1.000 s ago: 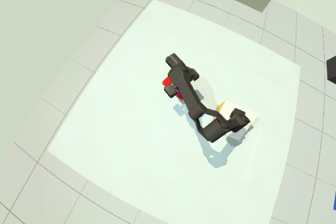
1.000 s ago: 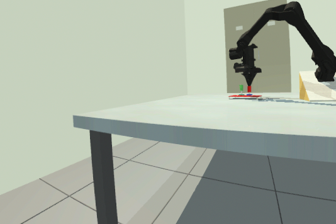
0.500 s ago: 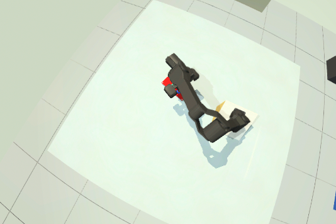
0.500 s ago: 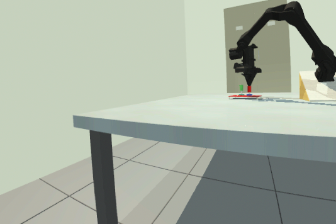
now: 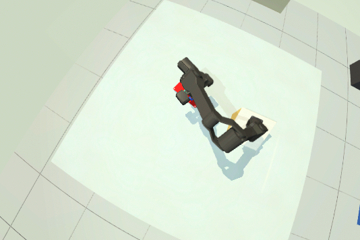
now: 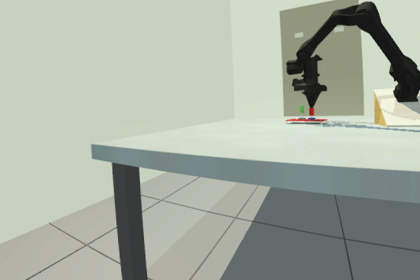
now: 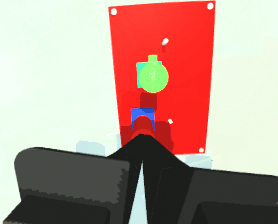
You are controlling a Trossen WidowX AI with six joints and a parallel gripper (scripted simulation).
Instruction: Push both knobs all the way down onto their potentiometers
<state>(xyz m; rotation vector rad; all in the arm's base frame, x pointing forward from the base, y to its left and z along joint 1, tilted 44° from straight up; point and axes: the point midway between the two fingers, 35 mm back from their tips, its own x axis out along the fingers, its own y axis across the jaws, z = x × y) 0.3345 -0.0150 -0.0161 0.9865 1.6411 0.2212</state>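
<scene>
The red knob lies 2 cm below my gripper tip. Also, from my gripper tip: green knob: 4 cm ahead, 2 cm to the right, 1 cm below.
</scene>
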